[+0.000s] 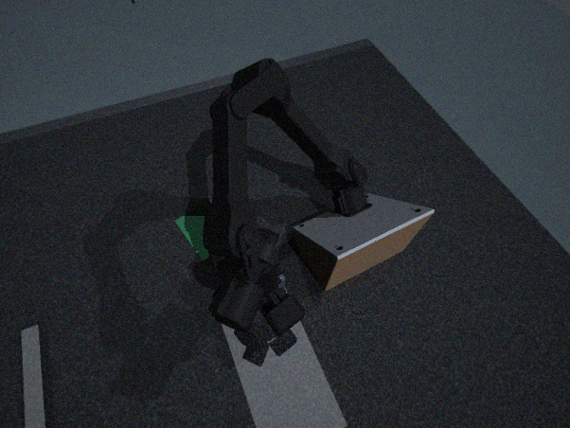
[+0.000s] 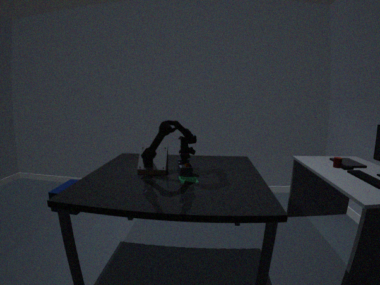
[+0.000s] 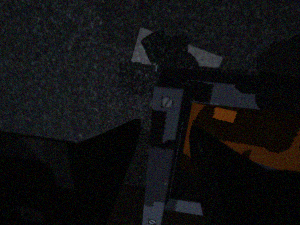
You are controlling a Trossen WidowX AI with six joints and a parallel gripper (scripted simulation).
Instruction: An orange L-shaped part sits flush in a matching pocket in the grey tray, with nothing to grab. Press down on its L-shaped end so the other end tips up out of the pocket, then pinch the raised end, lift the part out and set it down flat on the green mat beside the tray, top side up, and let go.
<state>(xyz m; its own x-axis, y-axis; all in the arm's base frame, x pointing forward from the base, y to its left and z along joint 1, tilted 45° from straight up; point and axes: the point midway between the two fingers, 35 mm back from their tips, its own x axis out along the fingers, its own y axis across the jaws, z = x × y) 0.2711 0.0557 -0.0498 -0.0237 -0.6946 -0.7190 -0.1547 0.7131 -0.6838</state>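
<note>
Now: the orange L-shaped part 6 cm to the right of my gripper tip. Round my gripper tip: green mat 22 cm to the right, 7 cm below, 3 cm ahead.
</note>
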